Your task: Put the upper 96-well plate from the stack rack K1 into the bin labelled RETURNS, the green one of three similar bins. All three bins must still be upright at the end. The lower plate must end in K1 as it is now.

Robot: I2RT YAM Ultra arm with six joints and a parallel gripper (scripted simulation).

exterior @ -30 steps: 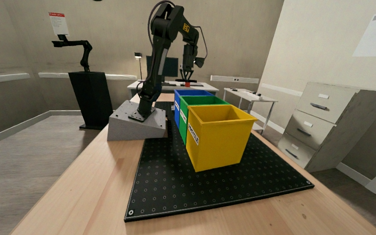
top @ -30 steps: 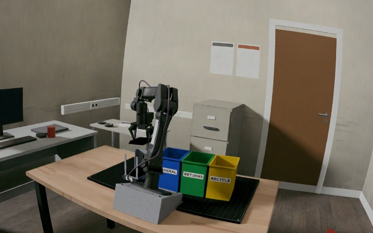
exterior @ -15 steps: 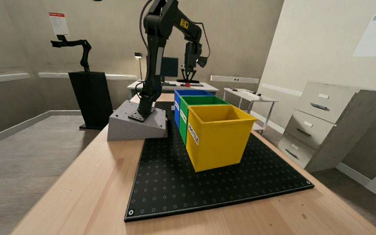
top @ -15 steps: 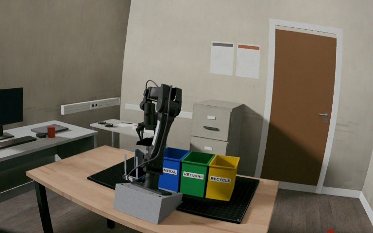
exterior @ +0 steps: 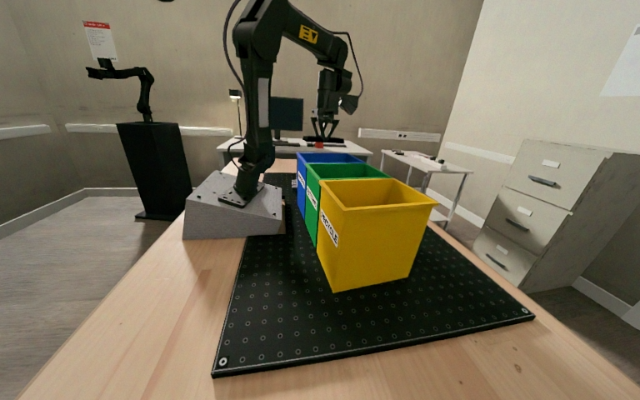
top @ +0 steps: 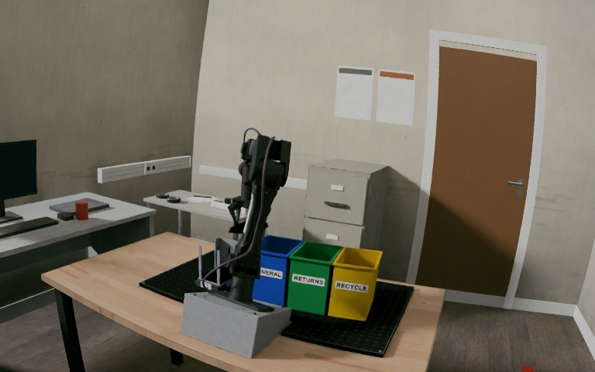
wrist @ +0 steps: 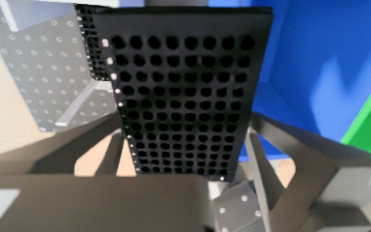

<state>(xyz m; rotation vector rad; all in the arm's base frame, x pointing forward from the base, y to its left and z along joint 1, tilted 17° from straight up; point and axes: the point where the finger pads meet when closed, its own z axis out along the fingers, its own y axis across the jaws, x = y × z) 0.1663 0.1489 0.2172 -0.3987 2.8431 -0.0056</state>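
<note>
My hand is 220 mm to the left of the green returns bin, 130 mm above it and 70 mm short of it. Also, from my hand: yellow recycle bin: 350 mm to the right, 130 mm below, 110 mm ahead; blue bin: 130 mm below, 100 mm to the right, 30 mm ahead; black 96-well plate: right at my hand.
</note>
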